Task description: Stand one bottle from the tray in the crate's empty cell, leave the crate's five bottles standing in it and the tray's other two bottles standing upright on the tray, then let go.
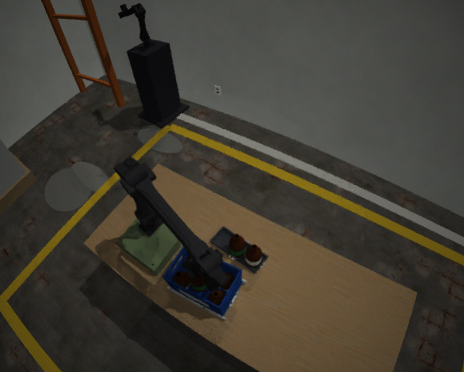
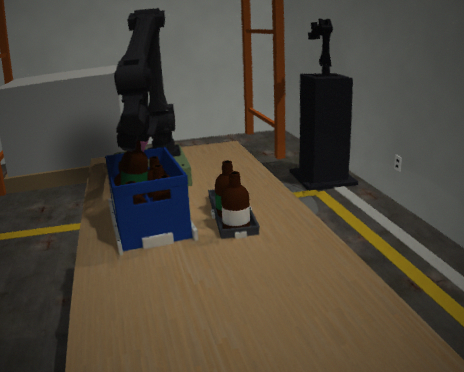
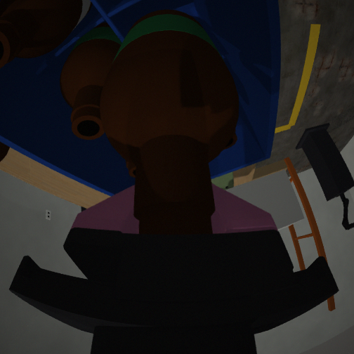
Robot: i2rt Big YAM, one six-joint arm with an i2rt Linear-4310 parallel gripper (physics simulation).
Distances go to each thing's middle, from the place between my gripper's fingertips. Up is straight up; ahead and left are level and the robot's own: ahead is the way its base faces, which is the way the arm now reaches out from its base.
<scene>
Right now my hand is 50 mm short of the green-banded brown bottle (image 2: 134, 165), 30 mm above it and 20 mm to the left of it.
</scene>
